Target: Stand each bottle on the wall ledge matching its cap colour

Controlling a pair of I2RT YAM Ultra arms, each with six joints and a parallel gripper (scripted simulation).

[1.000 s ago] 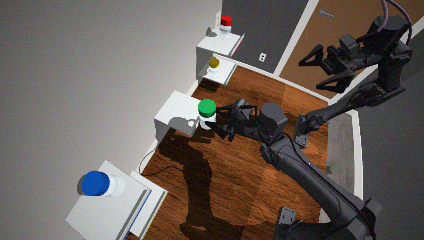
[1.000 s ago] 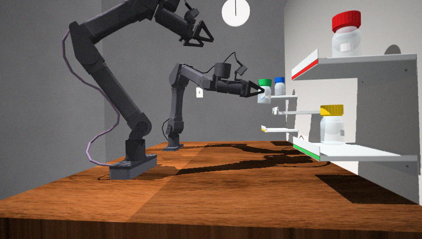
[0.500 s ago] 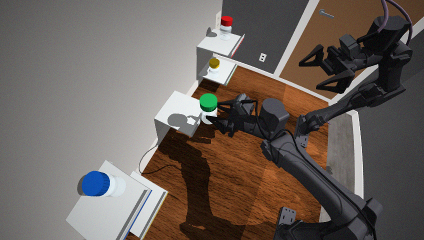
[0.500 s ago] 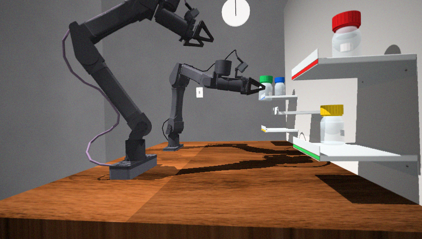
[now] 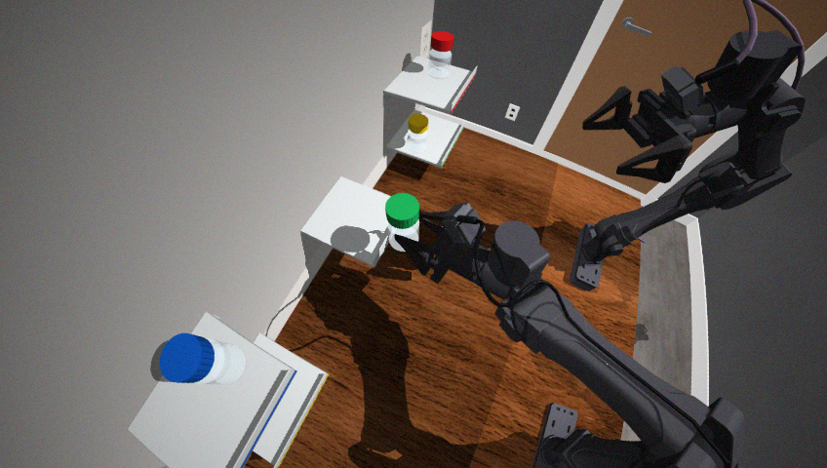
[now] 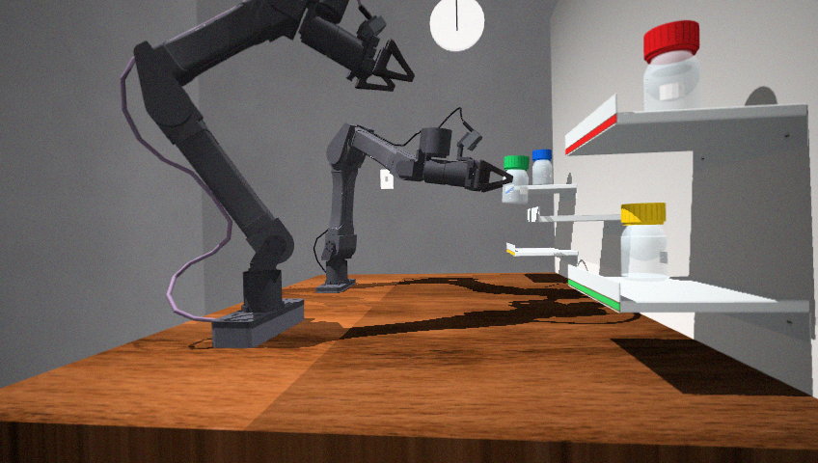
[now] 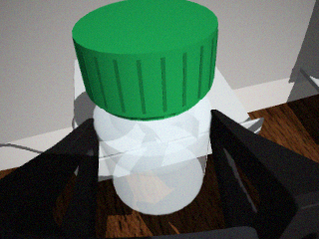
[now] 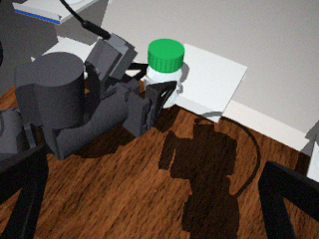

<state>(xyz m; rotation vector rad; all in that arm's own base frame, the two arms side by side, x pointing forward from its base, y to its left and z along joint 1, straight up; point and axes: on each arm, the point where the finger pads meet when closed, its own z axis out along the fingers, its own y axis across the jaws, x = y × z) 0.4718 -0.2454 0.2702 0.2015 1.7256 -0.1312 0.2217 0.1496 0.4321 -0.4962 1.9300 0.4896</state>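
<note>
Right now the green-capped bottle is 24 cm ahead of my right hand, 19 cm below it and 13 cm to the left of it. Round my right hand: red-capped bottle 34 cm ahead, 33 cm to the right, 13 cm below; then yellow-capped bottle 35 cm ahead, 32 cm below, 23 cm to the right; then wall 46 cm ahead, 10 cm to the left, 1 cm below.
</note>
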